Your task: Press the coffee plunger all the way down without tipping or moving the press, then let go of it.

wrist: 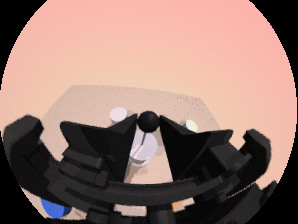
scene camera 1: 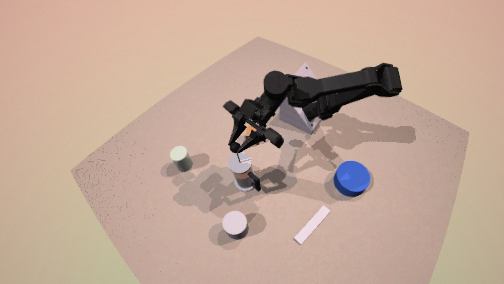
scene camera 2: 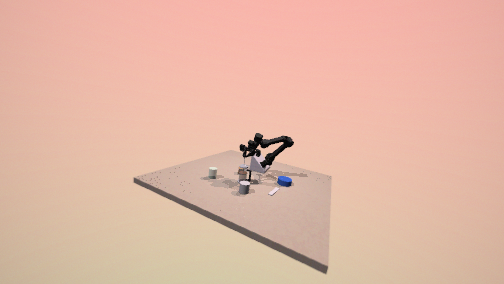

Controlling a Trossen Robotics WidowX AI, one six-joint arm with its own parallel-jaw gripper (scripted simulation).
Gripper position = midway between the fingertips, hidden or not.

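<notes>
You'd find my gripper point(scene camera 1: 233, 148) in scene camera 1, and the wrist view has my gripper point(wrist: 148, 117) too. There's a coffee press point(scene camera 1: 240, 164) as well, and from the wrist I can see the press point(wrist: 144, 145) again. A blue disc point(scene camera 1: 352, 178) is there too.
</notes>
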